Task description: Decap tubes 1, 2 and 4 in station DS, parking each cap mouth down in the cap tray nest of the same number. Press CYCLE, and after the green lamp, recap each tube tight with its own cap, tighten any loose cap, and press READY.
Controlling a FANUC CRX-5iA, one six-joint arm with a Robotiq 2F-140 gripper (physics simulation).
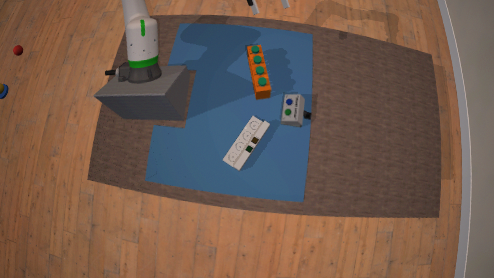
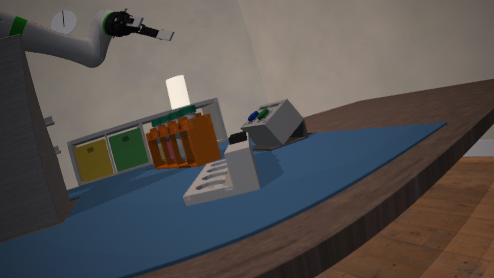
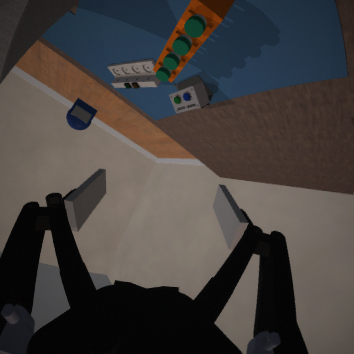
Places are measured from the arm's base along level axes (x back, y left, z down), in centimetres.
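Where they show: gripper, fingertip midpoint: (image 1: 272, 10) (image 2: 156, 29) (image 3: 160, 188); arm's base, link origin: (image 1: 144, 76).
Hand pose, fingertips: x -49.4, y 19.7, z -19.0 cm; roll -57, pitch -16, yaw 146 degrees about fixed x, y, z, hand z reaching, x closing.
Each offset is from my fingertips to the top centre of the thing. Level surfaces: height alone.
An orange rack {dz +27.8, dx +4.0, dy -10.0 cm} (image 1: 263, 93) (image 2: 204, 140) (image 3: 216, 7) stands on the blue mat and holds tubes with green caps, one cap (image 1: 262, 81) (image 3: 195, 26) on each of the rack's places. The white cap tray {dz +32.7, dx +7.1, dy -40.4 cm} (image 1: 246, 143) (image 2: 243, 167) (image 3: 134, 72) has empty round nests and two dark lamps on its raised side. The grey button box {dz +29.7, dx -11.2, dy -26.0 cm} (image 1: 293, 109) (image 2: 280, 122) (image 3: 192, 96) has a blue button {dz +30.6, dx -9.2, dy -23.6 cm} (image 1: 289, 102) (image 2: 253, 116) (image 3: 187, 96) and a green button {dz +30.6, dx -8.8, dy -28.1 cm} (image 1: 288, 112) (image 2: 263, 114) (image 3: 177, 100). My gripper (image 2: 154, 29) (image 3: 160, 188) is open and empty, high above the table. Nest numbers are too small to read.
The arm's grey pedestal (image 1: 145, 97) (image 2: 30, 140) stands at the left of the blue mat {dz +38.1 cm} (image 1: 210, 170) (image 2: 320, 180). A lit white cylinder (image 2: 177, 92) and a shelf with yellow (image 2: 93, 161) and green (image 2: 128, 148) bins show behind the rack.
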